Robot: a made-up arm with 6 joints. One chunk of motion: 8 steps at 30 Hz.
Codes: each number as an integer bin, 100 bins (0 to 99) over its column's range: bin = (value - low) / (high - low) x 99, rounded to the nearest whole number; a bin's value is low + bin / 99 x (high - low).
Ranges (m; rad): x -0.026..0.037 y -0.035..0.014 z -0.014..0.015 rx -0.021..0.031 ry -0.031..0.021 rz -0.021..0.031
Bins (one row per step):
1: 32 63 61 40 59 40
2: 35 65 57 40 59 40
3: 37 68 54 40 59 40
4: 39 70 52 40 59 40
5: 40 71 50 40 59 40
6: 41 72 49 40 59 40
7: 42 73 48 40 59 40
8: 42 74 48 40 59 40
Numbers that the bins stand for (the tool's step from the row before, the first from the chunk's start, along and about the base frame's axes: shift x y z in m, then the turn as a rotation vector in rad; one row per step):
1: -0.00564 -0.00382 0.00387 0.00001 -0.00001 0.00001
2: -0.00373 -0.00283 0.00270 0.00001 -0.00001 0.00001
3: -0.00245 -0.00134 0.00182 0.00001 -0.00001 0.00001
4: -0.00118 -0.00035 0.00123 0.00001 -0.00001 0.00001
5: -0.00055 0.00014 0.00065 0.00001 -0.00001 0.00001
6: 0.00009 0.00064 0.00035 0.00001 -0.00001 0.00001
7: 0.00073 0.00113 0.00006 0.00001 -0.00001 0.00001
8: 0.00073 0.00163 0.00006 0.00001 -0.00001 0.00001

